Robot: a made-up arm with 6 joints.
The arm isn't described. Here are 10 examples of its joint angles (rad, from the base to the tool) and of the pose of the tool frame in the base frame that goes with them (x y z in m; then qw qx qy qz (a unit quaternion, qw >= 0)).
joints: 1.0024 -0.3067 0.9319 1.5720 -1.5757 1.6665
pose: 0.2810 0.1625 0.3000 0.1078 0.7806 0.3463 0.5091
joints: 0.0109 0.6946 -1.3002 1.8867 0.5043 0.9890
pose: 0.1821 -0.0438 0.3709 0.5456 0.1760 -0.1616 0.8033
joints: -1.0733 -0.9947 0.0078 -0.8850 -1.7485 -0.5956
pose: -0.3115 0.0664 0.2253 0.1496 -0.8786 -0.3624 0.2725
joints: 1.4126 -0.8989 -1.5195 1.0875 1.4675 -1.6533
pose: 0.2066 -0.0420 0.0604 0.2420 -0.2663 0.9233 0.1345
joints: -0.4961 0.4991 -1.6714 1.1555 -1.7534 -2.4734
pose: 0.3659 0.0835 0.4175 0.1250 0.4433 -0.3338 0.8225
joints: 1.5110 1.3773 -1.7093 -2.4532 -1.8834 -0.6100
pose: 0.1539 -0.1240 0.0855 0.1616 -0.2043 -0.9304 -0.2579
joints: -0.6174 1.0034 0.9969 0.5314 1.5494 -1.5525
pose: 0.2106 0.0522 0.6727 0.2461 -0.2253 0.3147 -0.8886
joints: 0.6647 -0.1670 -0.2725 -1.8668 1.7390 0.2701
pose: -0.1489 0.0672 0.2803 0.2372 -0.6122 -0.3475 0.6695
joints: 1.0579 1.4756 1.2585 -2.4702 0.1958 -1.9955
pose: 0.0265 0.2430 0.1874 0.3042 0.8226 -0.2661 -0.3998
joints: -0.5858 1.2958 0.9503 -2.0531 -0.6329 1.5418
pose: -0.0681 0.1402 0.5974 0.5286 0.2846 -0.5928 -0.5368
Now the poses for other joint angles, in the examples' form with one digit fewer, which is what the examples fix.
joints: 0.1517 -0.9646 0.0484 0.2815 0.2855 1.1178
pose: -0.130 0.303 0.200 0.638 -0.581 -0.484 -0.147
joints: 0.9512 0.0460 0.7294 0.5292 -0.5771 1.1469
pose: 0.263 0.316 0.204 0.286 -0.728 -0.306 -0.543
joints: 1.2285 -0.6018 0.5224 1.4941 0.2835 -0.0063
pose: 0.129 0.114 0.132 0.122 0.743 0.509 0.417
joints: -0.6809 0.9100 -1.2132 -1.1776 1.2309 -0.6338
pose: 0.158 0.375 0.196 0.542 -0.634 -0.369 -0.410
